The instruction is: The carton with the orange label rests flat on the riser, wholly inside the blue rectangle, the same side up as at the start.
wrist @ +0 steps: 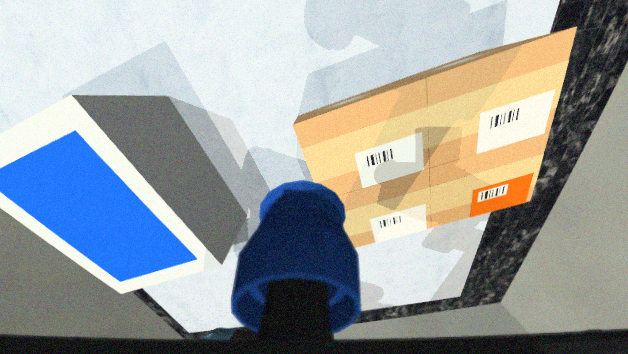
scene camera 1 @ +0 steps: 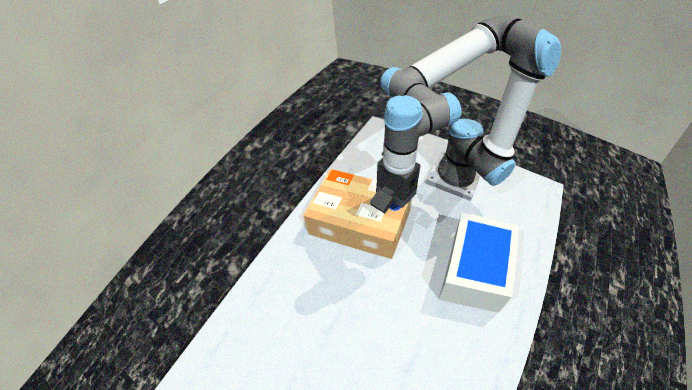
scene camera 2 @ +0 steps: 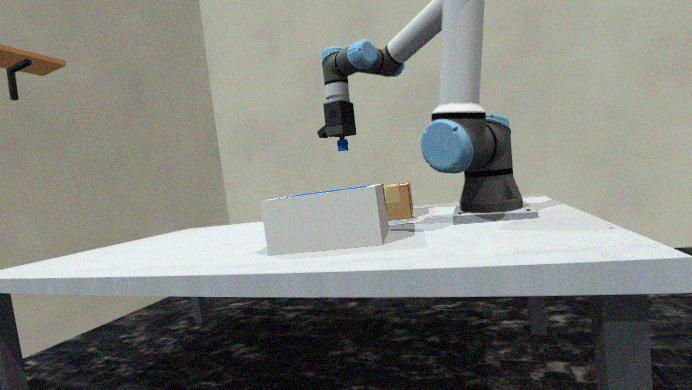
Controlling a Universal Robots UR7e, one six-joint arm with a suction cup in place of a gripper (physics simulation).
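Seen in the pictures: hand, its tool point: (wrist: 302,218) (scene camera 1: 394,205) (scene camera 2: 343,150); arm's base, origin of its link: (scene camera 1: 456,172) (scene camera 2: 490,207).
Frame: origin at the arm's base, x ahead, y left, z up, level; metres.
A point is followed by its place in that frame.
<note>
The carton with the orange label (scene camera 1: 356,186) {z 0.084, x 0.344, y -0.202 m} (wrist: 452,192) {z 0.083, x 0.352, y -0.197 m} lies flat at one corner of a tight block of cartons, label up. In scene camera 2 its label does not show. The off-white riser (scene camera 1: 475,295) {z 0.061, x 0.430, y 0.313 m} (scene camera 2: 325,225) {z 0.031, x 0.265, y 0.359 m} (wrist: 170,160) {z 0.052, x 0.384, y 0.191 m} stands apart from the block, with the blue rectangle (scene camera 1: 484,254) {z 0.099, x 0.322, y 0.269 m} (wrist: 95,200) {z 0.099, x 0.349, y 0.260 m} bare on its top. My suction cup (scene camera 1: 395,206) (scene camera 2: 342,145) (wrist: 302,200) is open and holds no carton. It points down and hangs in the air, well above the tops of riser and cartons.
Three cartons with white labels (scene camera 1: 327,201) {z 0.084, x 0.448, y -0.233 m} (scene camera 1: 371,213) {z 0.083, x 0.398, y -0.095 m} (wrist: 400,225) {z 0.084, x 0.295, y -0.138 m} adjoin the orange-labelled one in the block. The arm's base (scene camera 1: 457,170) {z 0.069, x 0.054, y 0.021 m} (scene camera 2: 492,192) {z 0.044, x -0.019, y 0.066 m} stands on the white table (scene camera 1: 300,340) {z -0.022, x 0.822, y -0.008 m} (scene camera 2: 450,277) {z -0.035, x -0.014, y 0.466 m} behind them. A wooden shelf (scene camera 2: 35,60) is on the wall at left in scene camera 2.
</note>
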